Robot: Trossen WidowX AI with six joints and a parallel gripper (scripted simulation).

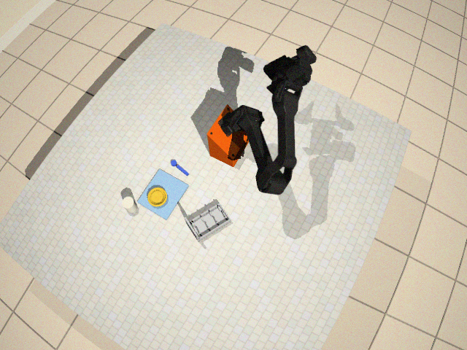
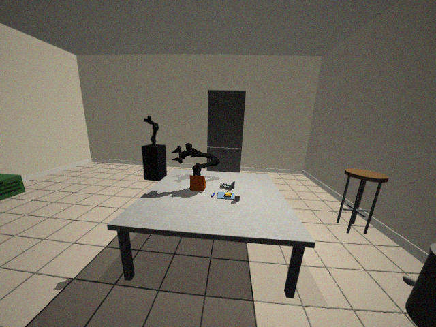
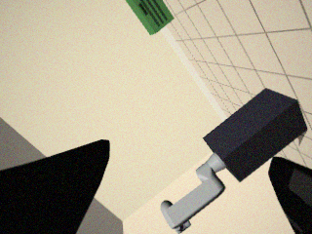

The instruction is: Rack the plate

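Right now my gripper tip is 630 mm short of the yellow plate, 130 mm to the left of it and 290 mm above it. Also, from my gripper tip: blue spoon: 490 mm ahead, 150 mm to the right, 300 mm below; then grey dish rack: 590 mm ahead, 70 mm to the left, 280 mm below; then light blue mat: 600 mm ahead, 130 mm to the right, 300 mm below.
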